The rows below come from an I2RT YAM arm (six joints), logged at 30 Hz.
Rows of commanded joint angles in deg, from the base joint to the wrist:
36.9 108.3 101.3 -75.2 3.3 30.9
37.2 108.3 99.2 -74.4 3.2 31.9
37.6 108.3 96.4 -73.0 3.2 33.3
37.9 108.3 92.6 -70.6 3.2 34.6
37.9 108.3 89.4 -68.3 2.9 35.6
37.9 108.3 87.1 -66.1 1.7 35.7
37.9 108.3 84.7 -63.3 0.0 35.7
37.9 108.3 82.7 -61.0 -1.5 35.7
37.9 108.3 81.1 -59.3 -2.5 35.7
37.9 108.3 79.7 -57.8 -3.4 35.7
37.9 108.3 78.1 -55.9 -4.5 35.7
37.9 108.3 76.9 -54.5 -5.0 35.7
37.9 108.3 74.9 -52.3 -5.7 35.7
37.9 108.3 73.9 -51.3 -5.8 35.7
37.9 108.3 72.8 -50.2 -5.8 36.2
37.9 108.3 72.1 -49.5 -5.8 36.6
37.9 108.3 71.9 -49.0 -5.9 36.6
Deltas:
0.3 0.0 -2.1 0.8 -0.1 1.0
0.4 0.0 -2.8 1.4 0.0 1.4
0.3 0.0 -3.8 2.4 0.0 1.3
0.0 0.0 -3.2 2.3 -0.3 1.0
0.0 0.0 -2.3 2.2 -1.2 0.1
0.0 0.0 -2.4 2.8 -1.7 0.0
0.0 0.0 -2.0 2.3 -1.5 0.0
0.0 0.0 -1.6 1.7 -1.0 0.0
0.0 0.0 -1.4 1.5 -0.9 0.0
0.0 0.0 -1.6 1.9 -1.1 0.0
0.0 0.0 -1.2 1.4 -0.5 0.0
0.0 0.0 -2.0 2.2 -0.7 0.0
0.0 0.0 -1.0 1.0 -0.1 0.0
0.0 0.0 -1.1 1.1 0.0 0.5
0.0 0.0 -0.7 0.7 0.0 0.4
0.0 0.0 -0.2 0.5 -0.1 0.0

